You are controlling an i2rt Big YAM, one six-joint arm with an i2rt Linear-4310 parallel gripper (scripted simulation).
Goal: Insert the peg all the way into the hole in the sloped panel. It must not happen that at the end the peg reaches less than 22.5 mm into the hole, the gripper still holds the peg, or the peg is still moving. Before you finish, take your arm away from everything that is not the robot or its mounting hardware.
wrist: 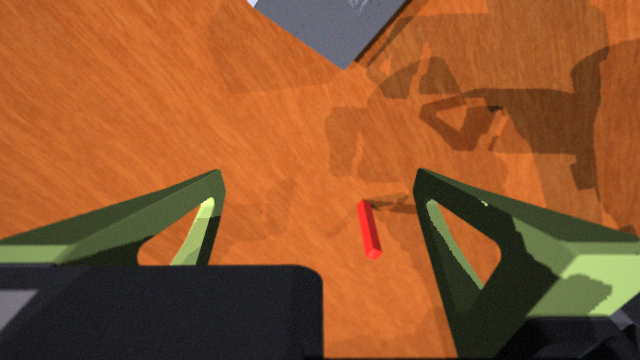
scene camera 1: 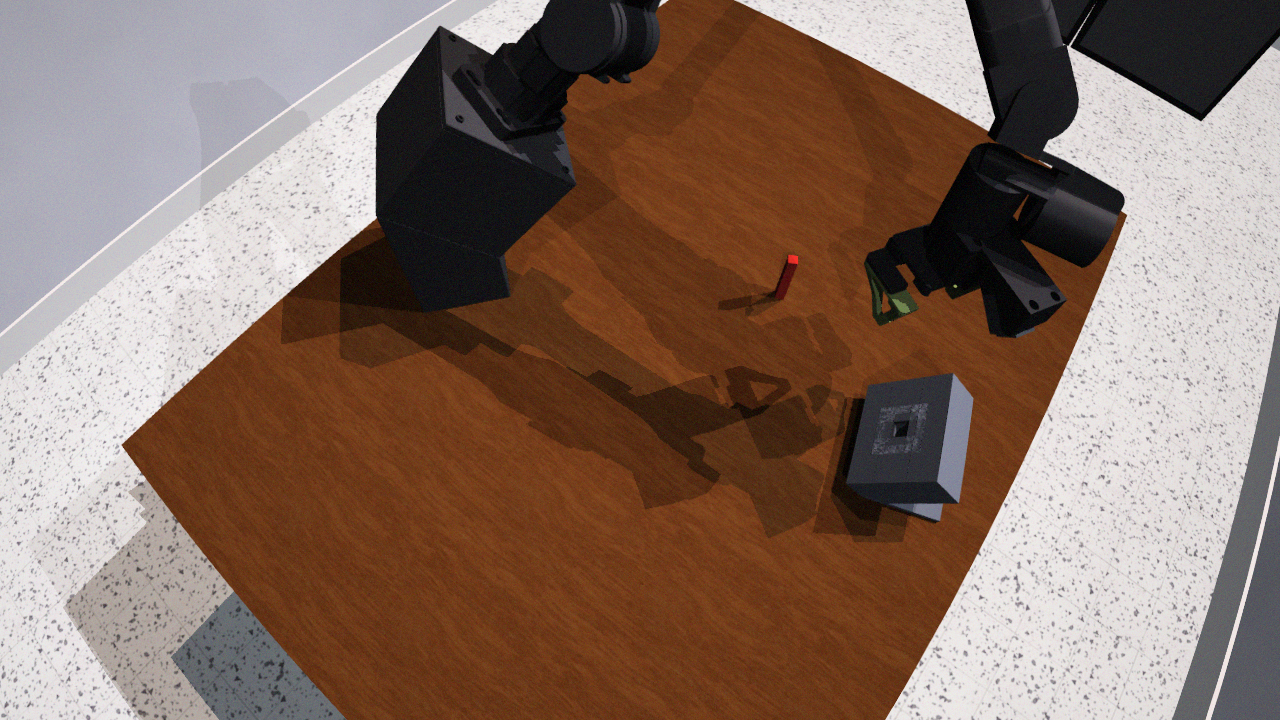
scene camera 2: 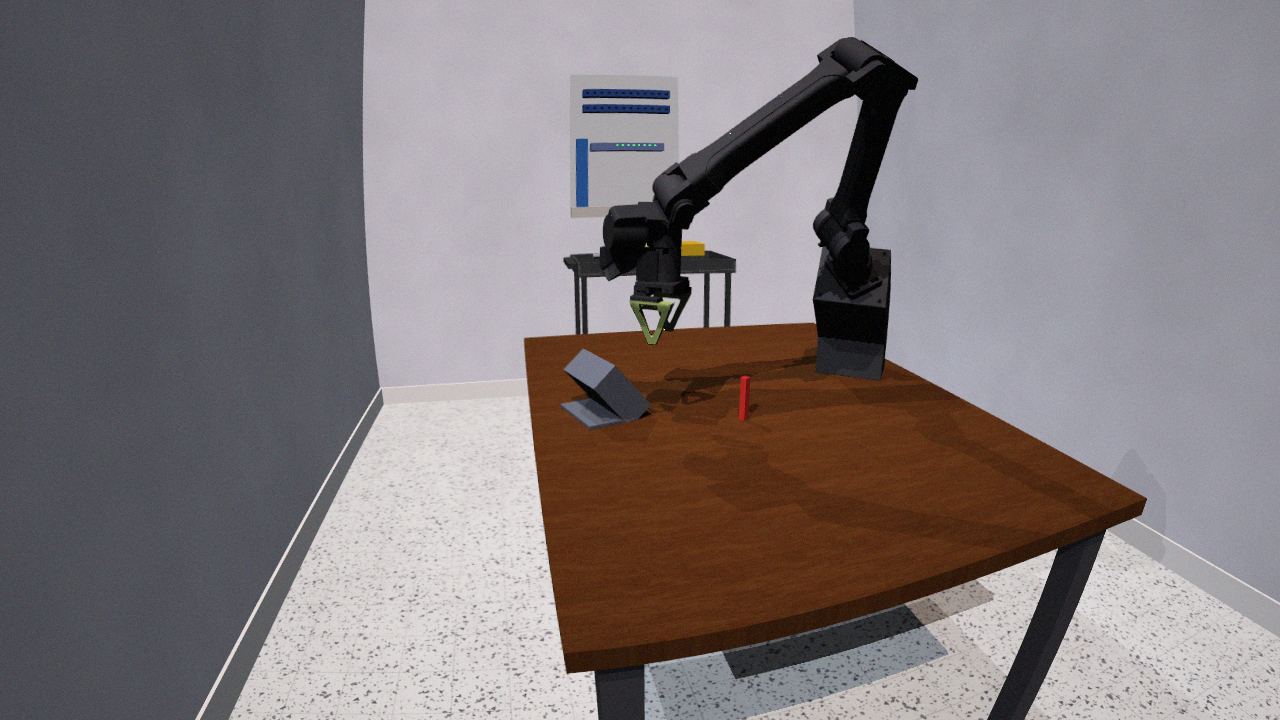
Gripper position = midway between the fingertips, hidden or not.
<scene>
I see my gripper [scene camera 1: 914, 307] and a red peg [wrist: 372, 245].
My gripper also shows in the wrist view [wrist: 319, 179] and in scene camera 2 [scene camera 2: 660, 337].
</scene>
